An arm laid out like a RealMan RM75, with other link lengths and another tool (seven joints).
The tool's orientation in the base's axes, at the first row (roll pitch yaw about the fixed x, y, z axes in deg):
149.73 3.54 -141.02
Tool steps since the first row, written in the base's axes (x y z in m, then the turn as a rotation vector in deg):
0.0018 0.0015 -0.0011 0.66 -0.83 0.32
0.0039 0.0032 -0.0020 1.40 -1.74 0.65
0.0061 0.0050 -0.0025 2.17 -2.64 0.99
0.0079 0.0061 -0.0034 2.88 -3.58 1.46
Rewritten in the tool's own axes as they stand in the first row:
-0.0023 -0.0006 0.0011 -0.01 -0.75 -0.81
-0.0049 -0.0011 0.0020 -0.03 -1.60 -1.69
-0.0077 -0.0015 0.0026 -0.09 -2.45 -2.57
-0.0097 -0.0022 0.0033 -0.08 -3.23 -3.58

